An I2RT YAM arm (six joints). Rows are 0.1 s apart.
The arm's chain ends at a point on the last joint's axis. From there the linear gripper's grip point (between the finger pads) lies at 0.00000 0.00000 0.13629 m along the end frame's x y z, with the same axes.
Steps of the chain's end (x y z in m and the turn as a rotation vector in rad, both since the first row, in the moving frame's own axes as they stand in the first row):
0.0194 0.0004 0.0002 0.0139 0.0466 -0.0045
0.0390 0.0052 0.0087 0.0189 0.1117 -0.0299
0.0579 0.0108 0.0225 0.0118 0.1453 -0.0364
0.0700 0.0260 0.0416 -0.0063 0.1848 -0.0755
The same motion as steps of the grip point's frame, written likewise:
0.0257 -0.0015 0.0000 0.0139 0.0466 -0.0045
0.0542 0.0024 0.0078 0.0189 0.1117 -0.0299
0.0776 0.0088 0.0211 0.0118 0.1453 -0.0364
0.0951 0.0259 0.0393 -0.0063 0.1848 -0.0755

